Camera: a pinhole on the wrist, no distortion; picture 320 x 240 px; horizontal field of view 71.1 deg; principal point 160.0 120.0 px. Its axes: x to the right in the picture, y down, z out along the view. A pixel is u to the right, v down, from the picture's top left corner.
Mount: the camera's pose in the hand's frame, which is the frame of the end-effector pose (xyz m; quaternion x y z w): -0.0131 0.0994 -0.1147 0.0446 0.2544 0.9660 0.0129
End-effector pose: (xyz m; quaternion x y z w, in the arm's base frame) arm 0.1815 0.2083 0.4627 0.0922 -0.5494 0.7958 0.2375
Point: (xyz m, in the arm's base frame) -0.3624 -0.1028 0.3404
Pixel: 42 80
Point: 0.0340 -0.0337 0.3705
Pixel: 156 157
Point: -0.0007 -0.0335 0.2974
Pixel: 157 105
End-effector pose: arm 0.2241 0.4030 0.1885 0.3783 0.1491 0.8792 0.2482
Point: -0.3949 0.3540 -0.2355
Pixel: behind the camera
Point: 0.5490 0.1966 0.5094
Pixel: 224 195
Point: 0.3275 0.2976 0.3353
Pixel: 198 227
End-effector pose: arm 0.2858 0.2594 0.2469 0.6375 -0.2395 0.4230 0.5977
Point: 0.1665 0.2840 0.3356
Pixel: 103 109
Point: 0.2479 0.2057 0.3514
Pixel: outside the picture
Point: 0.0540 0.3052 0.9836
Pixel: outside the picture
